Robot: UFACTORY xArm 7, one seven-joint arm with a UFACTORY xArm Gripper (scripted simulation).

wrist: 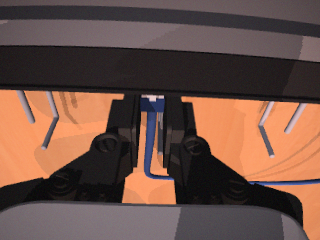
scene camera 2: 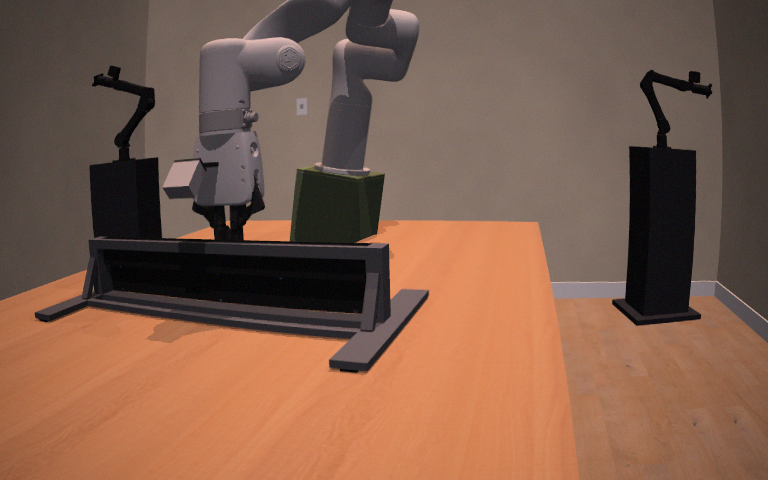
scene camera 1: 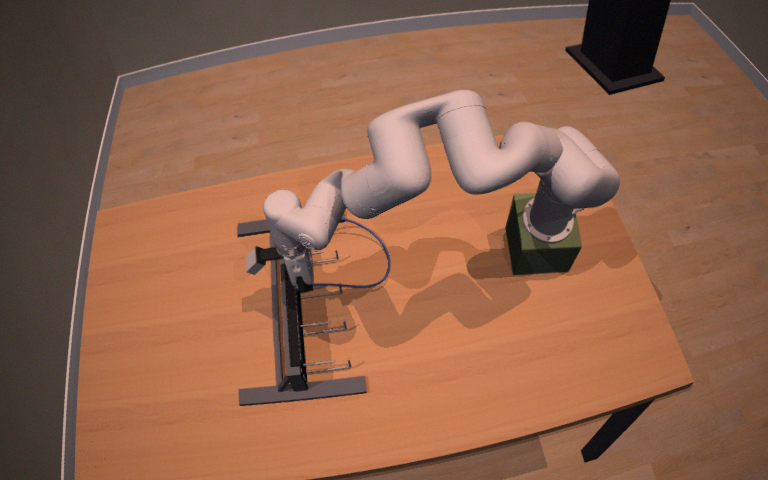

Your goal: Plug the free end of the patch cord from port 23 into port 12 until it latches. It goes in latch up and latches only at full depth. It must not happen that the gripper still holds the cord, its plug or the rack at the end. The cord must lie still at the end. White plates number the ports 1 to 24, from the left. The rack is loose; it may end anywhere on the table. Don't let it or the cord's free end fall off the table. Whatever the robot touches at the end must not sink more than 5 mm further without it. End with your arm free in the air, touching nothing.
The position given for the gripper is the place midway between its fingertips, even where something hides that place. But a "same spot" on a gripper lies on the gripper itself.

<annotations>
The gripper shows in the wrist view (152, 98), in scene camera 2 and in scene camera 1. The same spot on the gripper: (scene camera 1: 303, 288) is (scene camera 2: 261, 198).
</annotations>
